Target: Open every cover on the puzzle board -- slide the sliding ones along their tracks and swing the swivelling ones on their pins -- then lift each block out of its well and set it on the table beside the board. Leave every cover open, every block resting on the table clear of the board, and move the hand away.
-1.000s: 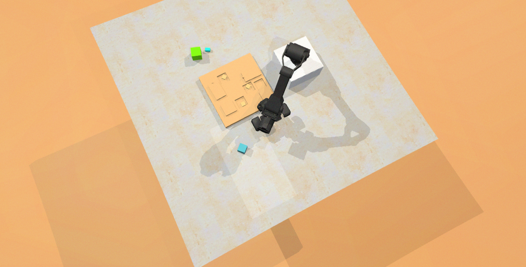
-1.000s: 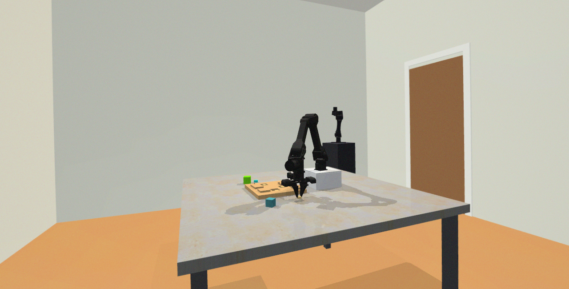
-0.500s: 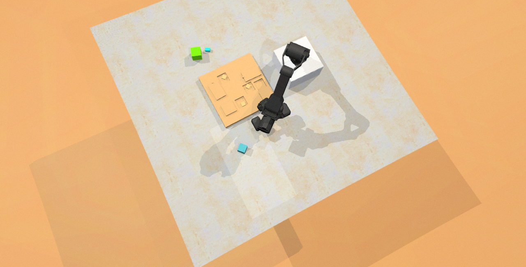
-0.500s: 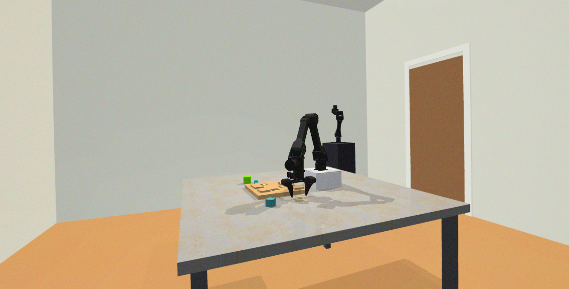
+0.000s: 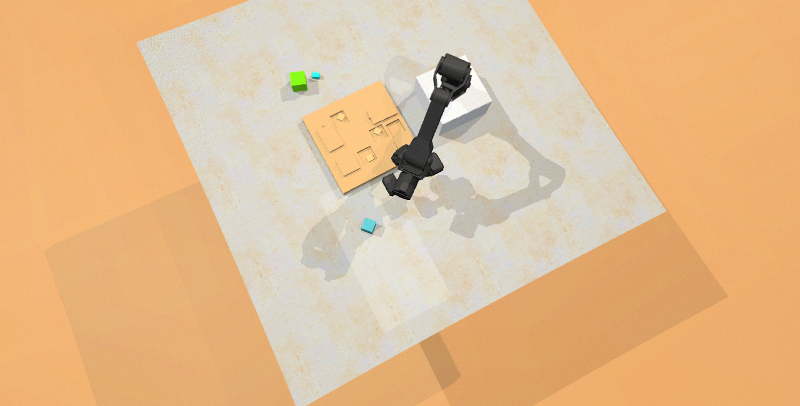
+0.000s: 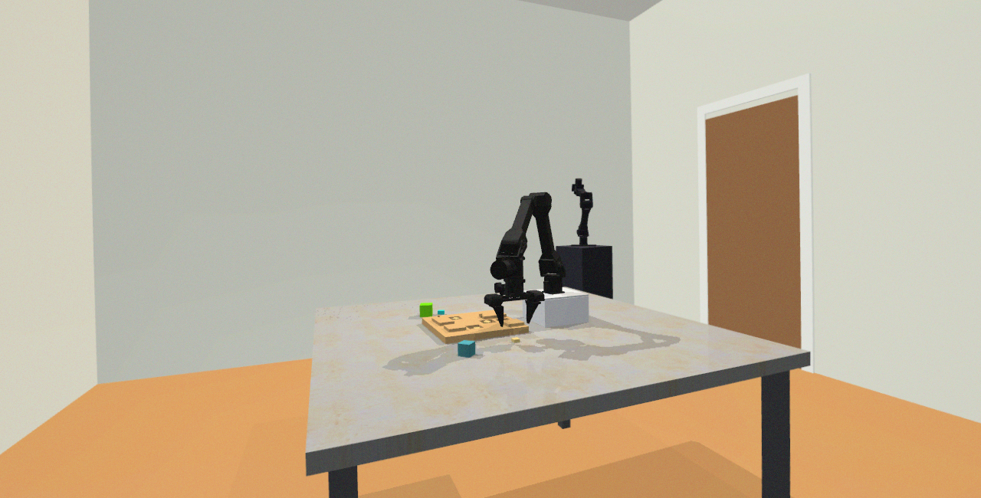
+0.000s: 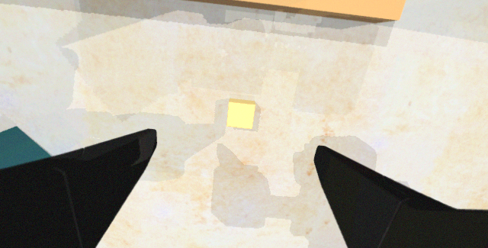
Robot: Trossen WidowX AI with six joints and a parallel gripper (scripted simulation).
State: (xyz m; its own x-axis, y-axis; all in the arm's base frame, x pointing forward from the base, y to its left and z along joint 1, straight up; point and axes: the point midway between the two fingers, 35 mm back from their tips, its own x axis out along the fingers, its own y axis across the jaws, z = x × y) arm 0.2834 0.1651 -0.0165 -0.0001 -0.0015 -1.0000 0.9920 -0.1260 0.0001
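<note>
The tan puzzle board lies 21 cm to the right of my gripper tip, 3 cm below it and 3 cm ahead of it. Round my gripper tip: small cyan block: 50 cm to the right, 5 cm below, 4 cm ahead; green cube: 51 cm to the right, 10 cm ahead, 3 cm below; cyan cube: 19 cm ahead, 3 cm to the left, 3 cm below.
</note>
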